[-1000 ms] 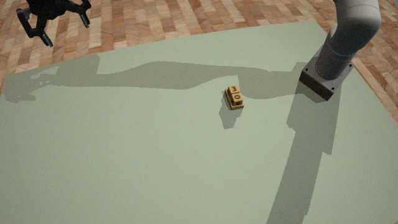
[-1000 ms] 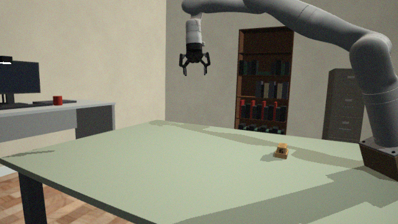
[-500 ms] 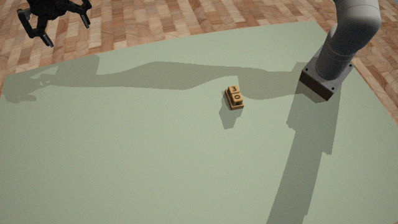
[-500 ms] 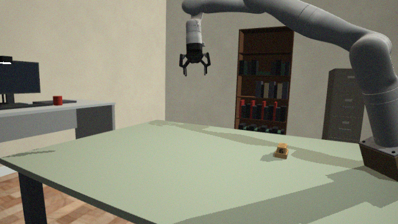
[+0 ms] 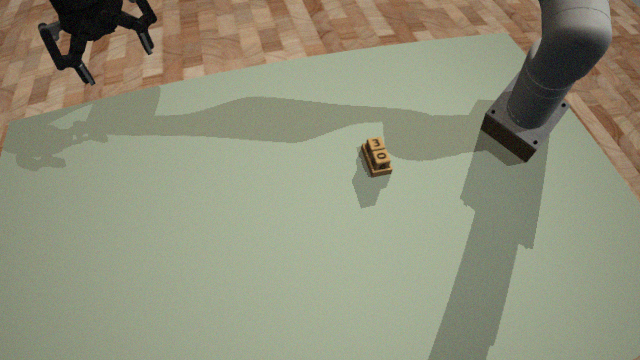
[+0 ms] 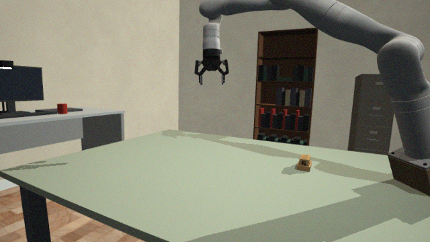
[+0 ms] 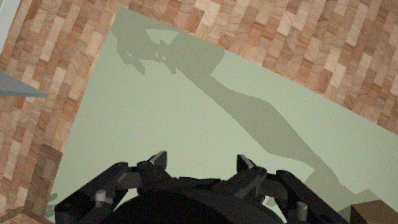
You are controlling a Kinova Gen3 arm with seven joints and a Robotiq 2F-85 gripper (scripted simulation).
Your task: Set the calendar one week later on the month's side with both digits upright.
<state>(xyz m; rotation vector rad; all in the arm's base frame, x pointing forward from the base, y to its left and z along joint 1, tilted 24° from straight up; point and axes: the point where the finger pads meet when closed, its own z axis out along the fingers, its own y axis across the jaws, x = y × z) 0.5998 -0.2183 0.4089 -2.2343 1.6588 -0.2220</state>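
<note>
The cube lies 400 mm behind my hand, 260 mm below it and 90 mm to the left of it. From my hand the other things lie so: wooden tray (400 mm behind, 280 mm below, 100 mm to the left).
</note>
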